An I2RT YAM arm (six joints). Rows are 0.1 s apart.
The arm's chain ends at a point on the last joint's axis. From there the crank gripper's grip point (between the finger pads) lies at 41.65 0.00 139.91 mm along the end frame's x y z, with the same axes.
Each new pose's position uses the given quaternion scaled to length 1; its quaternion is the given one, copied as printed.
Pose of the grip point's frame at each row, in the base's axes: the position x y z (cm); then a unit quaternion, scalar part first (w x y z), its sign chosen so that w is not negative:
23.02 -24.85 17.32 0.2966 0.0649 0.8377 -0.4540
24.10 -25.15 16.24 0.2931 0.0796 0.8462 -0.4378
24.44 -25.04 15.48 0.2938 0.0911 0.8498 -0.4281
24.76 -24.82 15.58 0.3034 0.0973 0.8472 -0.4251
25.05 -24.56 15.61 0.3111 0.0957 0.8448 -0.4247
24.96 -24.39 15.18 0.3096 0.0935 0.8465 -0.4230
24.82 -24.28 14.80 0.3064 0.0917 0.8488 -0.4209
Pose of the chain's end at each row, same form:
20.29 -13.00 25.40 0.2966 0.0649 0.8377 -0.4540
21.53 -13.62 24.82 0.2931 0.0796 0.8462 -0.4378
21.92 -13.71 24.33 0.2938 0.0911 0.8498 -0.4281
22.04 -13.53 24.42 0.3034 0.0973 0.8472 -0.4251
22.12 -13.26 24.37 0.3111 0.0957 0.8448 -0.4247
22.03 -13.13 24.00 0.3096 0.0935 0.8465 -0.4230
21.93 -13.07 23.69 0.3064 0.0917 0.8488 -0.4209

